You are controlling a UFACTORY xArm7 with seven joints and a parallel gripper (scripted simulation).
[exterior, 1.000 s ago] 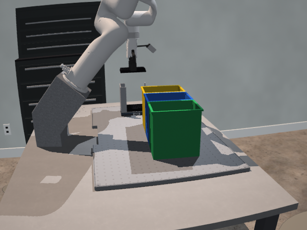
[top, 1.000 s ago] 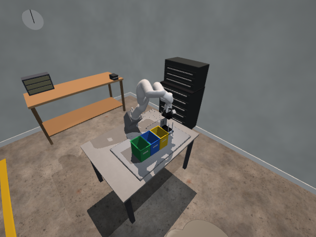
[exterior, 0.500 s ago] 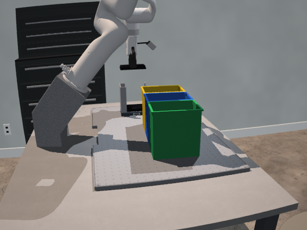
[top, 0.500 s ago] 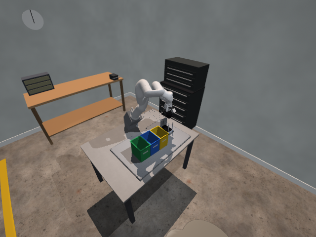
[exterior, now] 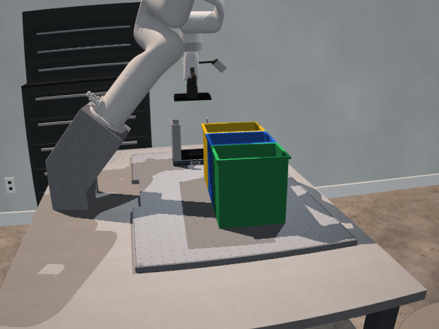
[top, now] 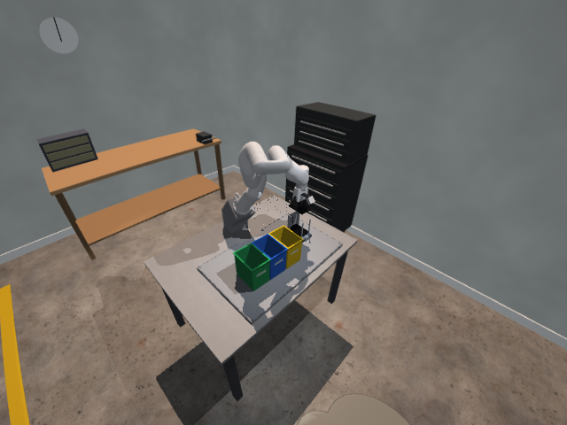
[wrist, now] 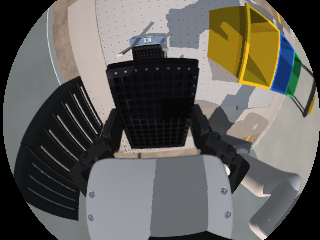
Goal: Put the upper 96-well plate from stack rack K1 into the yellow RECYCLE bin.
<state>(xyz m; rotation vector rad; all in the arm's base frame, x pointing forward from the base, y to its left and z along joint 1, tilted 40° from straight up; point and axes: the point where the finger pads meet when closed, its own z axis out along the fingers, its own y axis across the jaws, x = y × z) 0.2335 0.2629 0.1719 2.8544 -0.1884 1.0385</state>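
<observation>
The yellow bin lies 24 cm to the right of my hand, 17 cm below it and 6 cm ahead of it. From my hand the other things lie so: green bin 50 cm to the right, 17 cm below, 1 cm ahead; then blue bin 37 cm to the right, 17 cm below, 4 cm ahead.
</observation>
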